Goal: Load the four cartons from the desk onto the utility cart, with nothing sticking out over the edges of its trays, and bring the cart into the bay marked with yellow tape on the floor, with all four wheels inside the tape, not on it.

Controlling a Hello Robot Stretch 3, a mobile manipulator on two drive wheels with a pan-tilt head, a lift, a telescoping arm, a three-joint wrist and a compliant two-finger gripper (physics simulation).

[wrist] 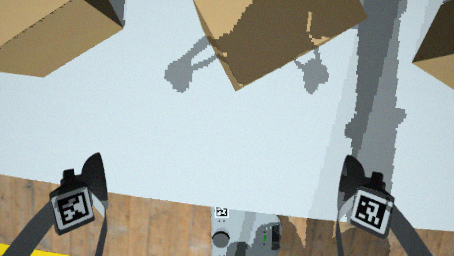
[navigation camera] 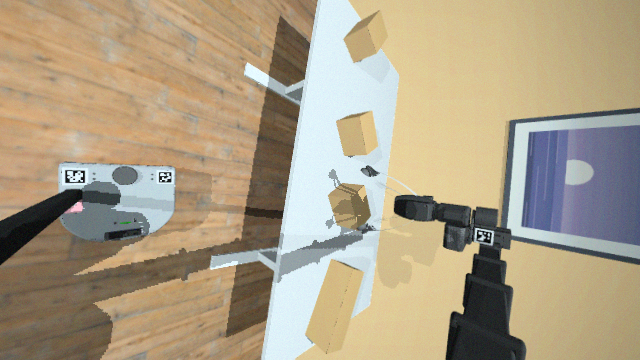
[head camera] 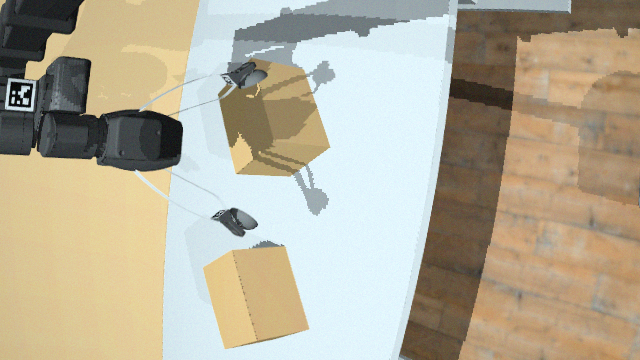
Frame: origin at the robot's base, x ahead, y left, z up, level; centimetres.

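Where they show: gripper, fingertip midpoint: (navigation camera: 359, 198) (head camera: 257, 149); robot's base, origin of the base link: (navigation camera: 125, 174).
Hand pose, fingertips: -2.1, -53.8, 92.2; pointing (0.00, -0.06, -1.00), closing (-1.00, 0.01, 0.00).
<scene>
Each offset is from my fingertips to the top centre of the thing, as dx, dy, dz. Level surfaces: height alone.
My gripper (head camera: 242, 148) (navigation camera: 369, 200) (wrist: 223, 174) is open and empty, above the wall side of the desk @(dz -20.1) (head camera: 375, 200) (navigation camera: 312, 150) (wrist: 150, 125). A shaded box-shaped carton @(-6.2, -15.8, -8.3) (head camera: 295, 112) (navigation camera: 350, 202) (wrist: 285, 40) stands near it; in the head view one fingertip overlaps its corner, the other shows beside it. Another carton @(+25.6, -18.5, -8.3) (head camera: 270, 290) (navigation camera: 357, 134) (wrist: 60, 40) stands to one side. A long carton @(-47.5, -9.7, -8.3) (navigation camera: 335, 307) (wrist: 437, 55) lies on the other side. A further carton @(+69.3, -21.2, -8.3) (navigation camera: 367, 40) stands at the desk's far end. The utility cart does not show.
The wall (head camera: 75, 250) (navigation camera: 450, 100) runs behind the desk, with a framed picture (navigation camera: 512, 175) near my arm (navigation camera: 485, 320). My base (navigation camera: 160, 185) (wrist: 250, 220) is on the floor in front. Desk feet (navigation camera: 230, 261) stick out. Yellow tape (wrist: 15, 251) shows at a wrist-view corner.
</scene>
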